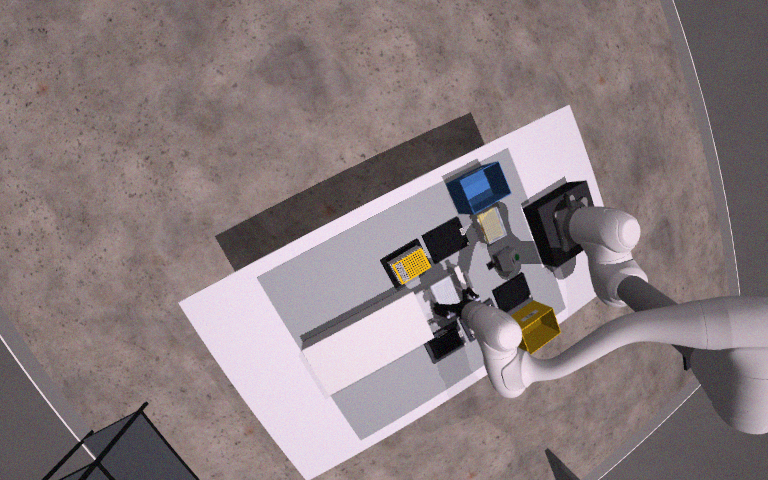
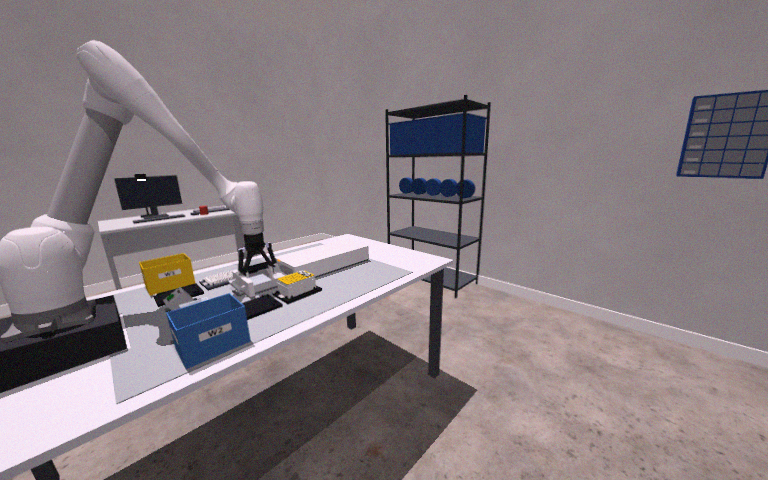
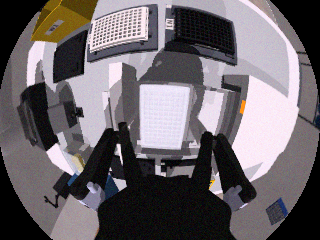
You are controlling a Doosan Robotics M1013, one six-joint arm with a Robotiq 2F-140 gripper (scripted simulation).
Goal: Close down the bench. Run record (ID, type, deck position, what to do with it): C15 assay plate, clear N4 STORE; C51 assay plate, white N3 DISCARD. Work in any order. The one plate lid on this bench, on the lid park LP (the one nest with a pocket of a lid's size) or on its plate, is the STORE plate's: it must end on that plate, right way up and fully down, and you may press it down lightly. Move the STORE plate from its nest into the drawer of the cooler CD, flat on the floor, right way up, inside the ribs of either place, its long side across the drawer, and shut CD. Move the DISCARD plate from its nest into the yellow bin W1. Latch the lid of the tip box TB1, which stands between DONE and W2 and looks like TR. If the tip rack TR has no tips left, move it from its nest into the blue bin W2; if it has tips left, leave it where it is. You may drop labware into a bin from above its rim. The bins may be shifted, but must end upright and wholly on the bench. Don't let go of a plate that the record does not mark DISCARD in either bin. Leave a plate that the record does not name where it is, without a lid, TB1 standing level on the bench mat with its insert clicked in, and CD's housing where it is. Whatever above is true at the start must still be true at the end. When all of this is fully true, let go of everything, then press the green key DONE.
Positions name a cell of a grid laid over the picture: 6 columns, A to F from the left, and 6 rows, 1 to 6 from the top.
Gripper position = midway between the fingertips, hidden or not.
Observation:
In view: my gripper (image 2: C4), a yellow bin W1 (image 1: E5), a white plate (image 3: C1), a tip rack TR (image 1: D4) and a blue bin W2 (image 1: D3).
The tip rack TR shows as well in image 2 (image 2: C4). My gripper shows as well in image 3 (image 3: D3).

